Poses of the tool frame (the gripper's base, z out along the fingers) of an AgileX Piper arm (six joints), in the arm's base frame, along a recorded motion.
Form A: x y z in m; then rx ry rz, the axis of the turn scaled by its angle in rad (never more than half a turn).
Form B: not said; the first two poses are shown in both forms.
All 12 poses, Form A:
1: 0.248 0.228 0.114 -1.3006 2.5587 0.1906
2: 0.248 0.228 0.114 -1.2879 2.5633 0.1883
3: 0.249 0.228 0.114 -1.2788 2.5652 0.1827
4: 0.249 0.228 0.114 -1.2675 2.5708 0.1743
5: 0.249 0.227 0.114 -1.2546 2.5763 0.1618
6: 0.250 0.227 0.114 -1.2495 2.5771 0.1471
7: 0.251 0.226 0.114 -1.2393 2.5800 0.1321
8: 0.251 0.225 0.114 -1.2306 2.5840 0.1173
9: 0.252 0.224 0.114 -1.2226 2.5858 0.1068
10: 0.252 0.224 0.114 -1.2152 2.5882 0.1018
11: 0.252 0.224 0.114 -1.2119 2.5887 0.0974
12: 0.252 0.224 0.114 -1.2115 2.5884 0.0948
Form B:
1:
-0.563 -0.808 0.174 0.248
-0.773 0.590 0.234 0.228
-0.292 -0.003 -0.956 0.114
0 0 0 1

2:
-0.570 -0.802 0.177 0.248
-0.767 0.597 0.233 0.228
-0.293 -0.003 -0.956 0.114
0 0 0 1

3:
-0.575 -0.798 0.182 0.249
-0.764 0.603 0.230 0.228
-0.293 -0.007 -0.956 0.114
0 0 0 1

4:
-0.581 -0.792 0.186 0.249
-0.760 0.610 0.224 0.228
-0.291 -0.011 -0.957 0.114
0 0 0 1

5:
-0.588 -0.786 0.192 0.249
-0.755 0.619 0.217 0.227
-0.289 -0.018 -0.957 0.114
0 0 0 1

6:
-0.590 -0.782 0.199 0.250
-0.755 0.622 0.208 0.227
-0.287 -0.027 -0.958 0.114
0 0 0 1

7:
-0.595 -0.777 0.207 0.251
-0.752 0.629 0.199 0.226
-0.285 -0.037 -0.958 0.114
0 0 0 1

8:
-0.600 -0.772 0.212 0.251
-0.749 0.635 0.190 0.225
-0.281 -0.045 -0.959 0.114
0 0 0 1

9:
-0.603 -0.767 0.218 0.252
-0.747 0.639 0.184 0.224
-0.280 -0.052 -0.959 0.114
0 0 0 1

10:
-0.607 -0.763 0.221 0.252
-0.744 0.644 0.181 0.224
-0.280 -0.054 -0.958 0.114
0 0 0 1

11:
-0.609 -0.761 0.223 0.252
-0.743 0.646 0.178 0.224
-0.280 -0.057 -0.958 0.114
0 0 0 1

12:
-0.609 -0.761 0.224 0.252
-0.743 0.646 0.177 0.224
-0.280 -0.059 -0.958 0.114
0 0 0 1

